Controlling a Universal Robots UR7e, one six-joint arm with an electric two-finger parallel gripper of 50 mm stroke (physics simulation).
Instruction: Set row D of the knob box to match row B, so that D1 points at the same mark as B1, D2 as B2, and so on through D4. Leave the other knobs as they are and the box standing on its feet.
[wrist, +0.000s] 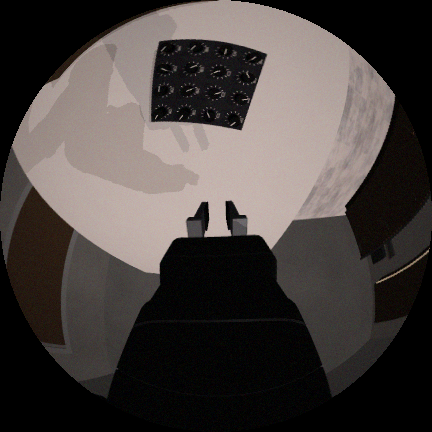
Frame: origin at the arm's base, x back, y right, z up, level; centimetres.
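Seen in the pictures: gripper, fingertip midpoint: (216, 209).
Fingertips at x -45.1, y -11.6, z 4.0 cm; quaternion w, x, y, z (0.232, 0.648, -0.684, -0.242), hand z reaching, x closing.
A point is followed by its place in that frame.
The black knob box (205, 81) {x -31.7, y -11.8, z -2.3 cm} lies on the pale table top (295, 130) {x -38.5, y -24.0, z -4.6 cm} in the upper middle of the wrist view, knob face towards the camera. Its knobs form a grid with white pointer lines and tick marks. The row and column letters are too small to read, so I cannot tell which row is B or D. The pointers stand at differing angles. My gripper (216, 209) {x -45.1, y -11.6, z 4.0 cm} is open, with a gap between its two fingers and nothing between them. It is below the box in the view, apart from it, and touches no knob.
Shadows of the arm and gripper fall on the table left of and below the box. A grey mottled strip (360, 115) runs along the right side of the table. A dark brown piece (395, 175) stands beyond it at the right. A brown panel (37, 270) shows at lower left.
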